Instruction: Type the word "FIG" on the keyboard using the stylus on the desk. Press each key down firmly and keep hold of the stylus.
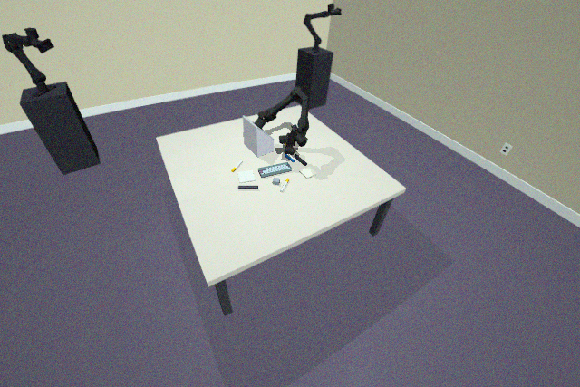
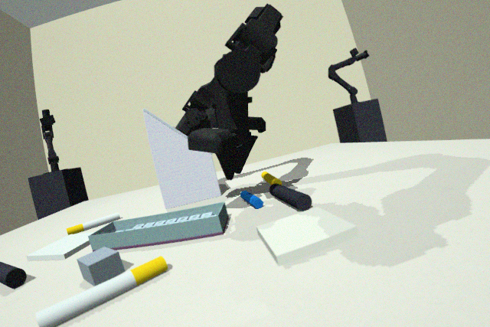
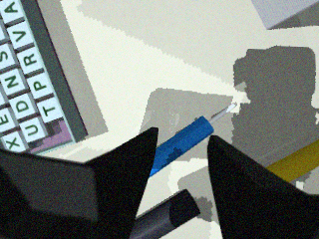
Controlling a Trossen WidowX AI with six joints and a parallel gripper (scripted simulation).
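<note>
My gripper tip is now 1 cm past the blue stylus, 2 cm to the right of it and 5 cm above it. From my gripper tip the other things lie so: F key (5 cm ahead, 16 cm to the right, 4 cm below); grey cube (18 cm ahead, 20 cm to the right, 4 cm below).
</note>
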